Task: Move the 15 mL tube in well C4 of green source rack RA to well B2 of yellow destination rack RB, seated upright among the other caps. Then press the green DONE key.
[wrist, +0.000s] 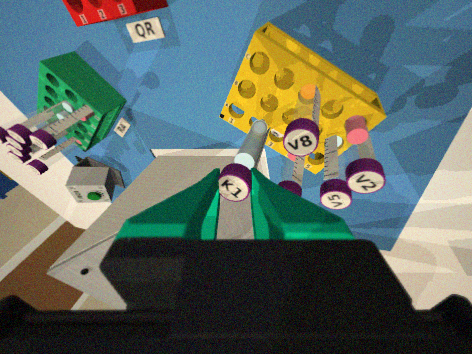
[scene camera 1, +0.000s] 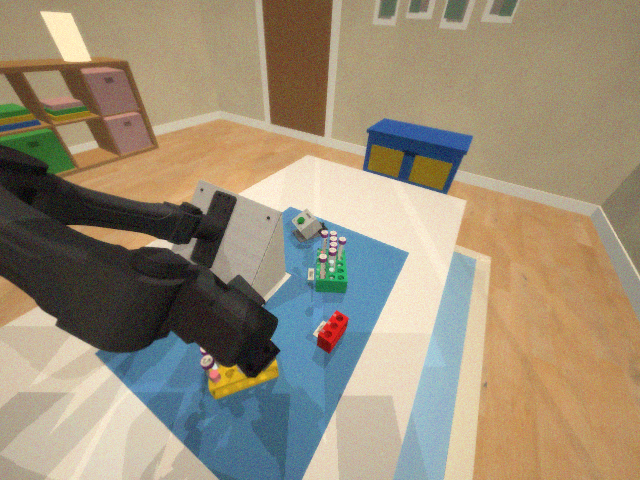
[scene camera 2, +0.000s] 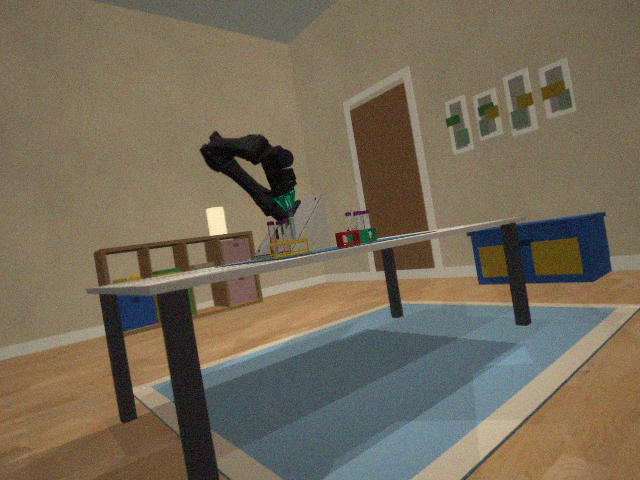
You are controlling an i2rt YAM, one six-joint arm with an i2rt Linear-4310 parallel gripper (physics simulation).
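Pixels of known places: gripper, between the fingertips: (wrist: 235,176) (scene camera 2: 291,212); arm's base, origin of its link: (scene camera 1: 214,229).
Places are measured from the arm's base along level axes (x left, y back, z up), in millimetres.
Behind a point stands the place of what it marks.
Note:
My gripper (scene camera 2: 291,210) {x -169, y -259, z 0 mm} (wrist: 235,176) {x -169, y -259, z 0 mm} is shut on the purple-capped tube K1 (scene camera 2: 293,227) {x -169, y -261, z -52 mm} (wrist: 251,145) {x -173, y -264, z -30 mm}. The tube's lower end appears over the near-left wells of the yellow rack RB (scene camera 1: 242,384) {x -224, y -274, z -133 mm} (wrist: 310,62) {x -208, y -286, z -133 mm}, beside row A in the wrist view; whether it is inside a well cannot be told. Several capped tubes, including V8 (wrist: 301,139) {x -209, y -273, z -20 mm}, V5 (wrist: 335,195) {x -230, y -224, z -20 mm} and V2 (wrist: 365,176) {x -246, y -243, z -20 mm}, stand in the yellow rack. The green rack RA (scene camera 1: 330,285) {x 81, y -315, z -115 mm} (wrist: 100,82) {x 80, y -312, z -136 mm} holds several purple-capped tubes; its well C4 cannot be made out. The green DONE key (scene camera 1: 300,220) {x 248, y -112, z -77 mm} (wrist: 95,195) {x 243, y -114, z -79 mm} is on a small grey box.
A red rack (scene camera 1: 332,332) {x -50, y -386, z -96 mm} (scene camera 2: 347,238) (wrist: 117,11) {x -51, y -366, z -96 mm} stands between the yellow and green racks, with a QR label (wrist: 145,30) {x -32, y -349, z -144 mm} beside it. A large grey slanted panel (scene camera 1: 248,232) {x 18, y -104, z 22 mm} (wrist: 165,175) {x 16, y -169, z -94 mm} stands beside the blue mat (scene camera 1: 356,289) {x 131, y -377, z -146 mm}, close to the arm.

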